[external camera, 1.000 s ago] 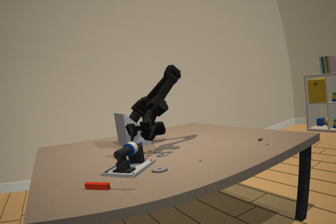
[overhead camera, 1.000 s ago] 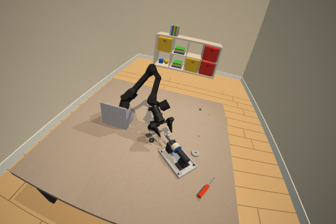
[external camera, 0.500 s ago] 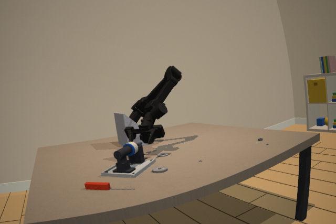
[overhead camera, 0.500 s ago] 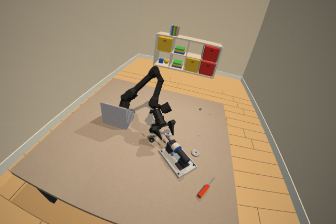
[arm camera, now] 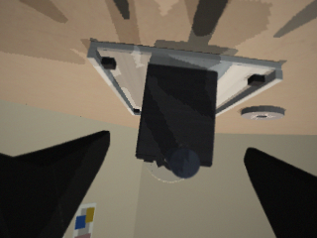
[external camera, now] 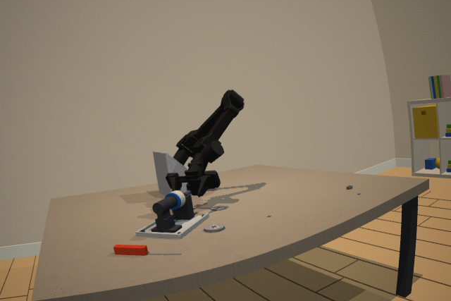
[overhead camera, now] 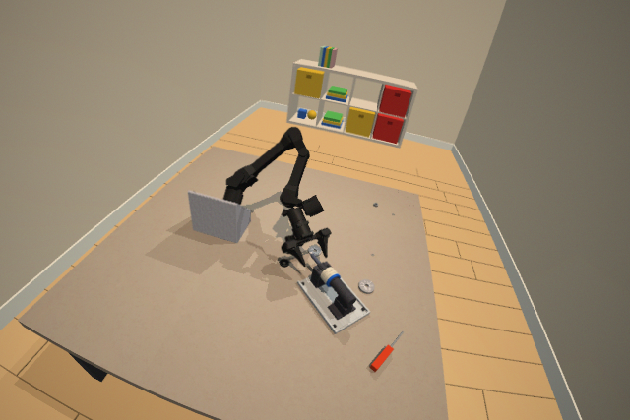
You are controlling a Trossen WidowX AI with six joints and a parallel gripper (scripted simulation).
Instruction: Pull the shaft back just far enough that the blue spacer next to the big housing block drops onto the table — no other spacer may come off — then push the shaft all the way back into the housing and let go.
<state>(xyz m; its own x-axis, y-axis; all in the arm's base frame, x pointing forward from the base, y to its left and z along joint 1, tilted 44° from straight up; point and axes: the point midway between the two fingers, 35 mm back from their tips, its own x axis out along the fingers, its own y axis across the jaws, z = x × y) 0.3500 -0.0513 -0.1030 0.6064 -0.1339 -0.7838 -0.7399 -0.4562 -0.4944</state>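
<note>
Right now the thin dark shaft is 4 cm to the right of my gripper tip, 4 cm ahead of it and 1 cm above it. From my gripper tip the other things lie so: small black ring: 12 cm behind, 7 cm below, 2 cm to the left; blue spacer: 7 cm to the right, 7 cm ahead, 1 cm above.
</note>
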